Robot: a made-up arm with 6 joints.
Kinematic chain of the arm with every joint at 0, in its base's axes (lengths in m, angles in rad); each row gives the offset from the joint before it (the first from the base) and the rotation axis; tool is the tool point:
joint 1: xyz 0 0 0.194 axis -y
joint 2: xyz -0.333 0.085 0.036 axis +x
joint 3: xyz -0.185 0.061 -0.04 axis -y
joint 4: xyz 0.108 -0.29 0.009 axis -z
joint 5: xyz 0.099 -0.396 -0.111 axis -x
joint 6: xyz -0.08 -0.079 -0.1 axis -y
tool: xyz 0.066 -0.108 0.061
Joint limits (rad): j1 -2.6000..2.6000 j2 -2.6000..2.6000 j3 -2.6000..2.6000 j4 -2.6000..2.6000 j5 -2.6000..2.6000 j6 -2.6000..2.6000
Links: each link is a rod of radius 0.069 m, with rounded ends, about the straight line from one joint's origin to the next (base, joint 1, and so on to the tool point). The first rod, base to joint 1, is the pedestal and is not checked.
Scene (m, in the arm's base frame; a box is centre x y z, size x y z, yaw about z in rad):
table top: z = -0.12
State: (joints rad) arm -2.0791 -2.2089 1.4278 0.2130 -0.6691 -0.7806
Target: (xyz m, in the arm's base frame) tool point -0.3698 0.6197 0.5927
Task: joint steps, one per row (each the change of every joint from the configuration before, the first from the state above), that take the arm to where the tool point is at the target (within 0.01 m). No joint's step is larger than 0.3 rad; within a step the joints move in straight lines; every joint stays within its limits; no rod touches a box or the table.
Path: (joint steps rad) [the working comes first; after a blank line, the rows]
Joints at the target: -1.5464 -2.6000 1.8734 -1.2927 -0.7053 -0.7632
Straight joint move there: clear.

1: 0.0888 -0.0652 0.0743 -0.2509 -0.0060 0.0029
2: 0.0888 -0.0652 0.0742 -0.2510 -0.0061 0.0029
3: 0.0887 -0.0651 0.0743 -0.2509 -0.0060 0.0029
4: 0.0888 -0.0652 0.0742 -0.2510 -0.0060 0.0029
5: 0.0888 -0.0652 0.0743 -0.2509 -0.0060 0.0029
6: 0.0888 -0.0652 0.0743 -0.2510 -0.0061 0.0029

